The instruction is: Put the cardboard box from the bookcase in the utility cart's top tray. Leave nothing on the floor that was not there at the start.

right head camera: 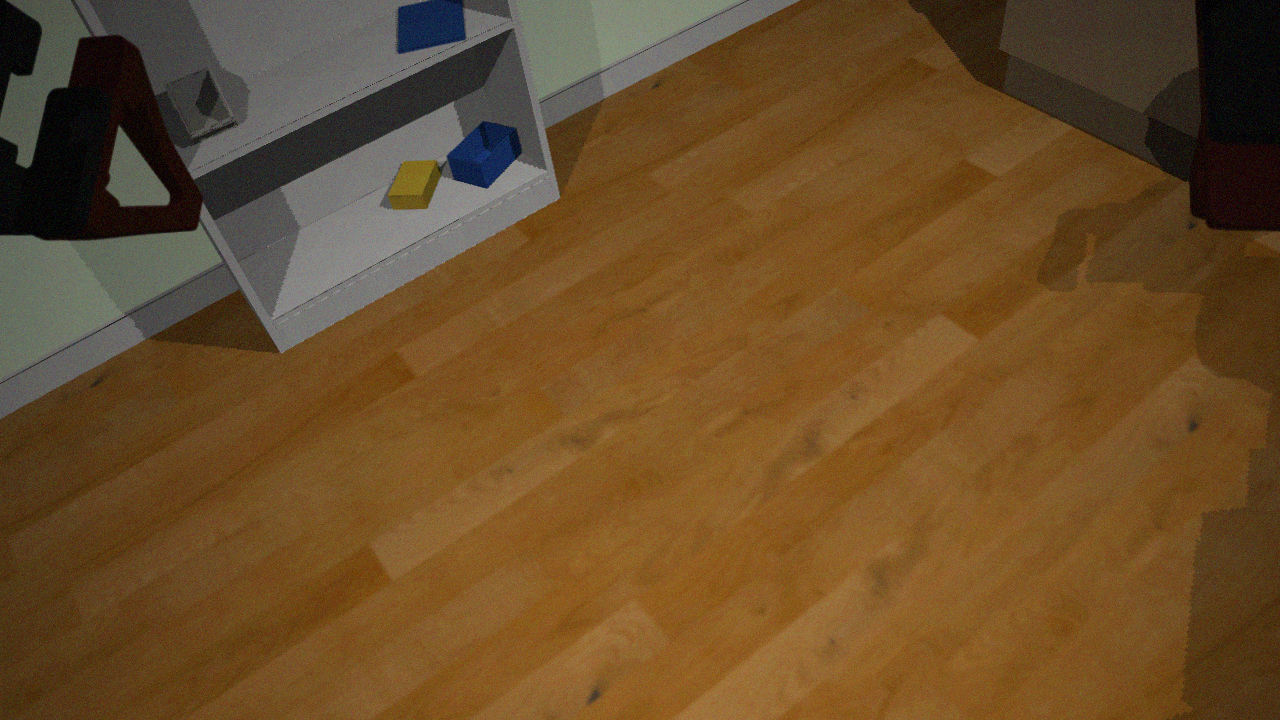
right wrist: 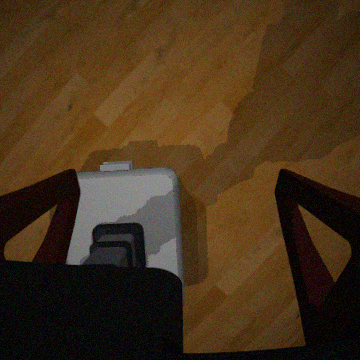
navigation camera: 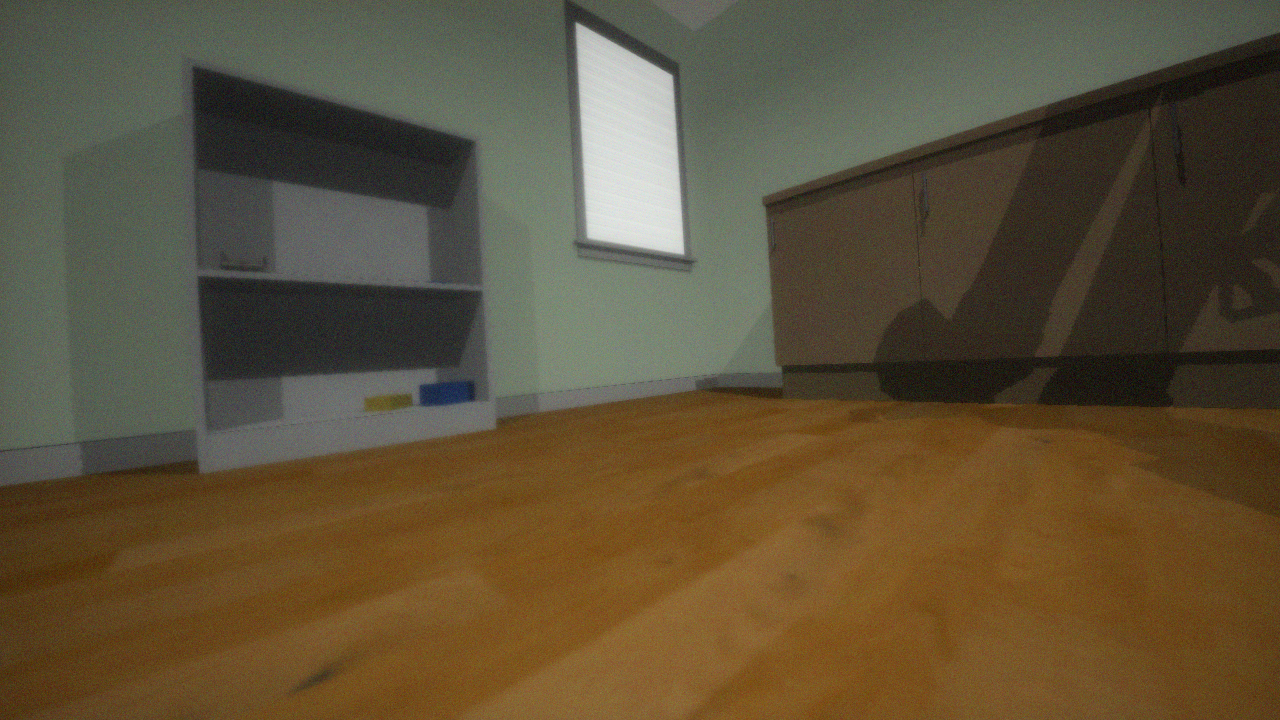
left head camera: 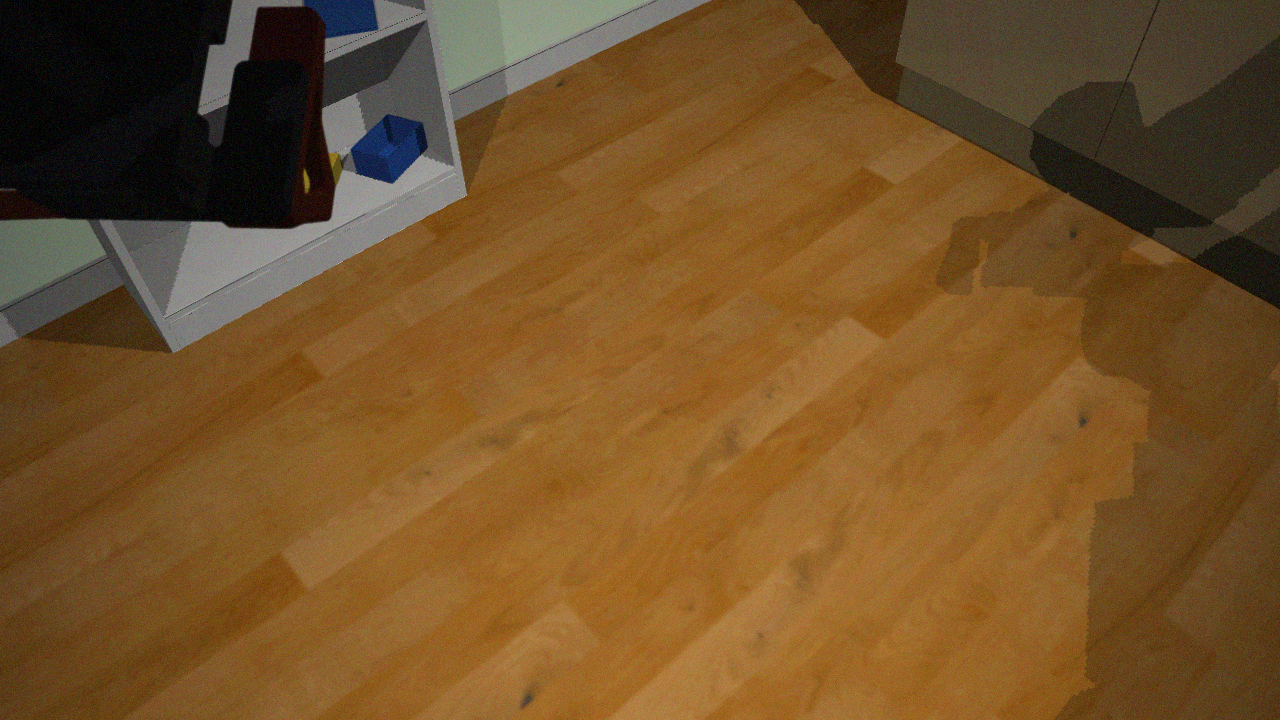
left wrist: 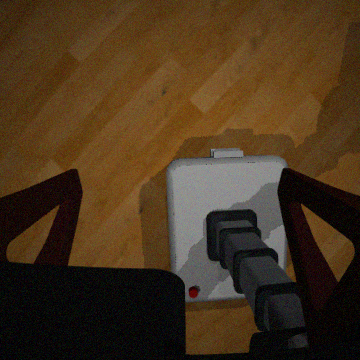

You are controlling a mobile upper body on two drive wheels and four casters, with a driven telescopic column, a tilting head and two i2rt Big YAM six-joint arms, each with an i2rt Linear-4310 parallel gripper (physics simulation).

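Frame: origin at the left arm's base, x back, y left, z down, level; centimetres.
Seen in the pictures: left gripper, fingertip midpoint: (right head camera: pixel 96 214) (left head camera: pixel 203 201) (left wrist: pixel 179 179); right gripper, fingertip midpoint: (right wrist: pixel 177 179).
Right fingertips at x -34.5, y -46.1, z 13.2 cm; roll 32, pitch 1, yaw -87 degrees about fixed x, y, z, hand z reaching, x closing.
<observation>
A point is followed by its place in that frame.
The white bookcase (left head camera: pixel 313 259) {x -164.4, y 64.7, z 136.1 cm} (right head camera: pixel 402 266) {x -162.9, y 66.3, z 135.7 cm} (navigation camera: pixel 349 440) {x -162.2, y 67.0, z 137.8 cm} stands against the green wall at the left. A small grey open-topped container (right head camera: pixel 198 105) {x -162.3, y 97.6, z 88.2 cm} (navigation camera: pixel 243 261) {x -163.0, y 98.2, z 82.3 cm} sits on its middle shelf; its material is unclear. No plainly cardboard box shows. The utility cart does not show in these views. My left gripper (left wrist: pixel 179 179) {x -34.6, y -0.5, z 13.4 cm} is open and empty, high above the floor; one of its fingers (left head camera: pixel 290 116) (right head camera: pixel 134 147) shows in both head views, in front of the bookcase's left part. My right gripper (right wrist: pixel 177 179) {x -34.5, y -46.1, z 13.2 cm} is open and empty; part of it shows at the right head view's right edge.
On the bottom shelf lie a blue open bin (left head camera: pixel 389 150) {x -199.6, y 53.1, z 130.7 cm} (right head camera: pixel 485 156) {x -199.6, y 53.1, z 130.8 cm} (navigation camera: pixel 445 392) {x -188.0, y 48.8, z 126.5 cm} and a yellow block (right head camera: pixel 414 184) {x -182.8, y 66.4, z 126.4 cm} (navigation camera: pixel 387 402) {x -178.6, y 64.3, z 128.3 cm}. A blue item (left head camera: pixel 344 13) {x -190.9, y 52.4, z 88.6 cm} (right head camera: pixel 431 26) {x -190.4, y 53.1, z 88.5 cm} lies on the middle shelf. Cabinets (left head camera: pixel 993 62) {x -216.0, y -98.4, z 113.4 cm} (navigation camera: pixel 845 286) {x -212.2, y -102.3, z 95.1 cm} stand at the right. My white base (left wrist: pixel 200 185) {x -21.2, y -10.3, z 115.0 cm} (right wrist: pixel 155 190) {x -23.2, y -39.3, z 115.0 cm} is below the grippers.
</observation>
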